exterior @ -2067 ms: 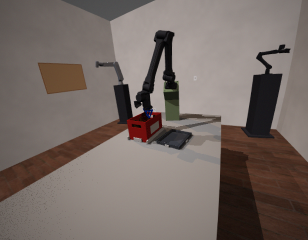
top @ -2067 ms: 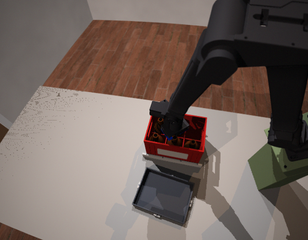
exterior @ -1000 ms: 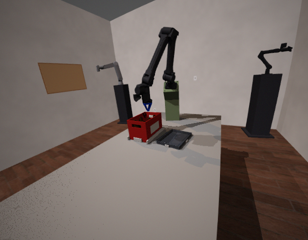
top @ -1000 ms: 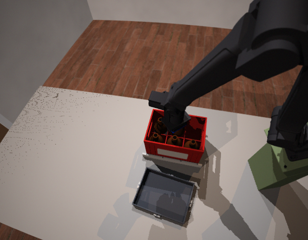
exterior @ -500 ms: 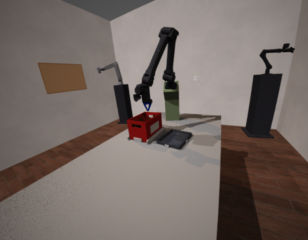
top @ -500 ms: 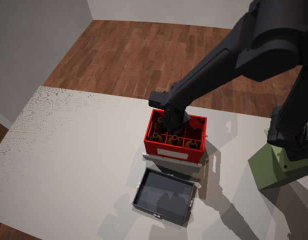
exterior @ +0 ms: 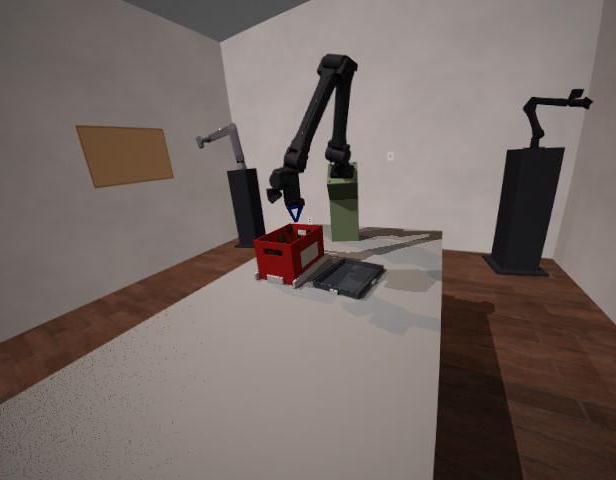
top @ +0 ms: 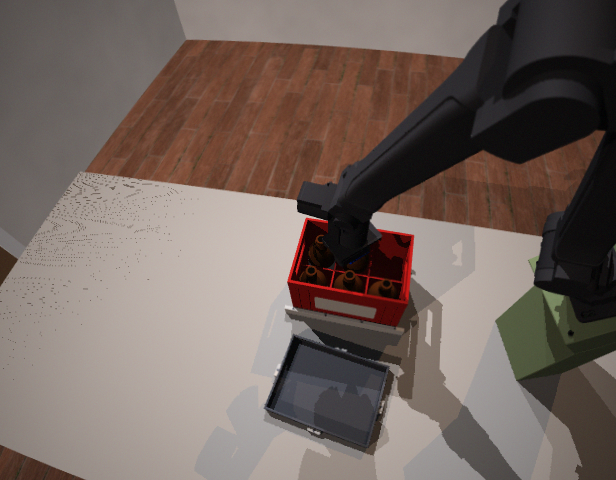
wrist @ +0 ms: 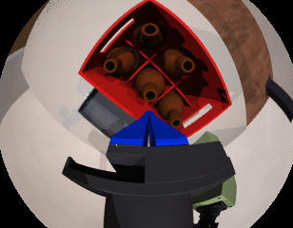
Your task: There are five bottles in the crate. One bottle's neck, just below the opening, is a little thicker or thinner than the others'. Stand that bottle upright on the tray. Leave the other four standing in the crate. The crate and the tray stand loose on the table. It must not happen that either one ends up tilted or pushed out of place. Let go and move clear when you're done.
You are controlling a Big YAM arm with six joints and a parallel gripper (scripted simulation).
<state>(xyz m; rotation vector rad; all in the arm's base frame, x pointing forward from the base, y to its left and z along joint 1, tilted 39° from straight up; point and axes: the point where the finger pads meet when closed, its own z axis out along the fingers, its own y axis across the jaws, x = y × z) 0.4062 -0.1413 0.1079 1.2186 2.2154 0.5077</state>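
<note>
The brown bottle lies 150 mm below my hand, 90 mm ahead of it and 10 mm to the right of it. Round my hand: dark grey tray: 230 mm to the left, 220 mm below, 40 mm ahead; then crate: 150 mm below, 40 mm to the right, 10 mm behind.
</note>
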